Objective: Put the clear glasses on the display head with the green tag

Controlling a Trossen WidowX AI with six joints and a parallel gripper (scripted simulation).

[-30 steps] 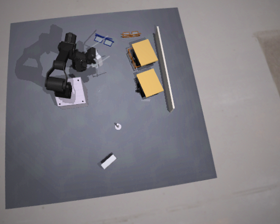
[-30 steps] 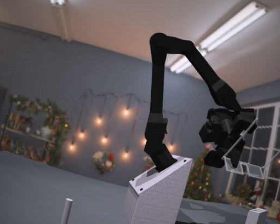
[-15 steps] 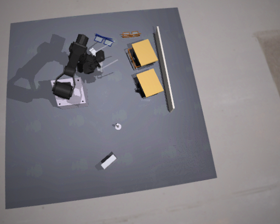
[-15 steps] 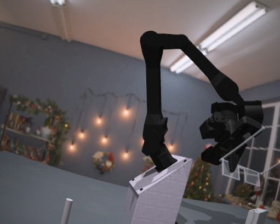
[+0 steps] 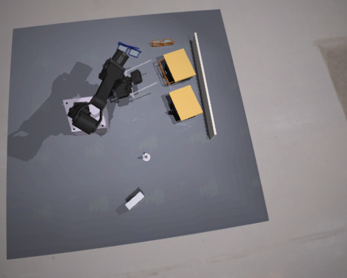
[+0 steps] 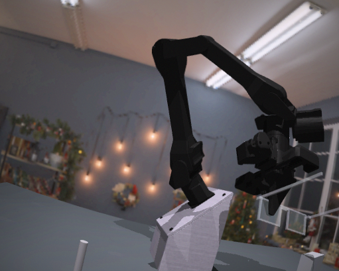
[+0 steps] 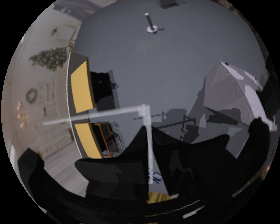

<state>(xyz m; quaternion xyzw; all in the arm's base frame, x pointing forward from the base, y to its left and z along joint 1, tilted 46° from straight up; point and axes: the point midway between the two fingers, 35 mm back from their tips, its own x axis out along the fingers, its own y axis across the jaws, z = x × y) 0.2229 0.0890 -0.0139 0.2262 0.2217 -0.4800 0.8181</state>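
My gripper tip is 29 cm to the left of the white peg, 16 cm above it and 5 cm short of it. Also, from my gripper tip: long white wall 38 cm ahead, 13 cm below, 8 cm to the left.
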